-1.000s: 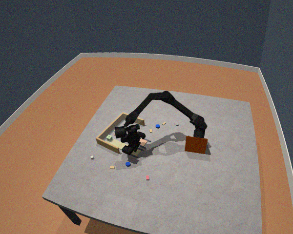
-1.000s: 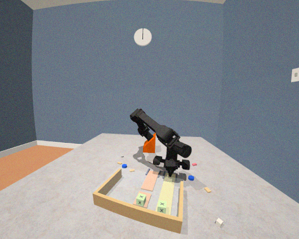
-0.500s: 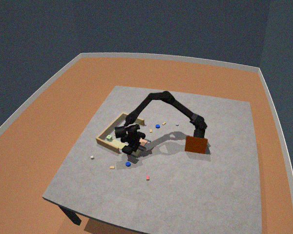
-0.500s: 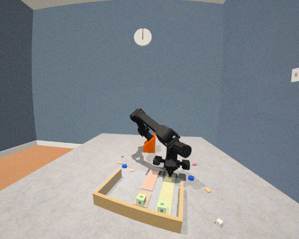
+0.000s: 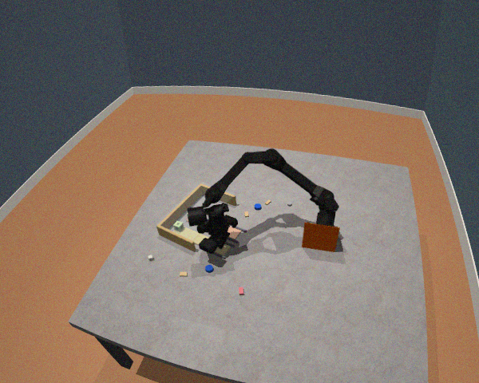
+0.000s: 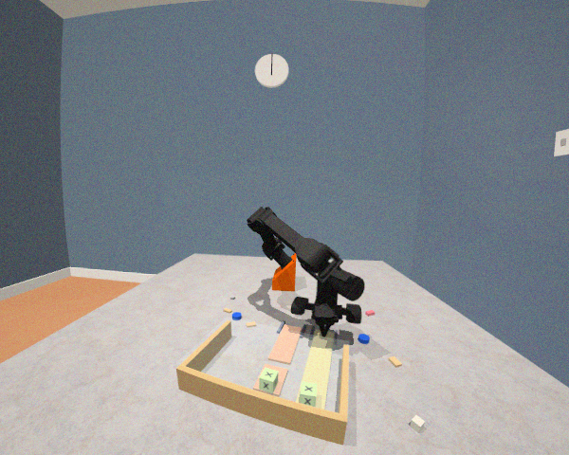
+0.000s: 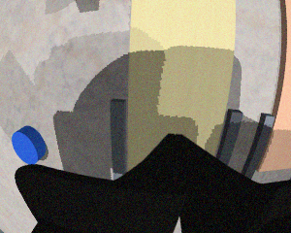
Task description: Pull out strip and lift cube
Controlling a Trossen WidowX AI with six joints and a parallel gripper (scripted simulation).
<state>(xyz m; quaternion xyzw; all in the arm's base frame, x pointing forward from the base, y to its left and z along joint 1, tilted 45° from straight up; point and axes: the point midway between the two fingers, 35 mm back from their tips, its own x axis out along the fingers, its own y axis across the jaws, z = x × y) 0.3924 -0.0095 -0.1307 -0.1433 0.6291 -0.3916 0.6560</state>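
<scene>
Right now my gripper tip is 19 cm to the right of the pink block and 12 cm past it.
</scene>
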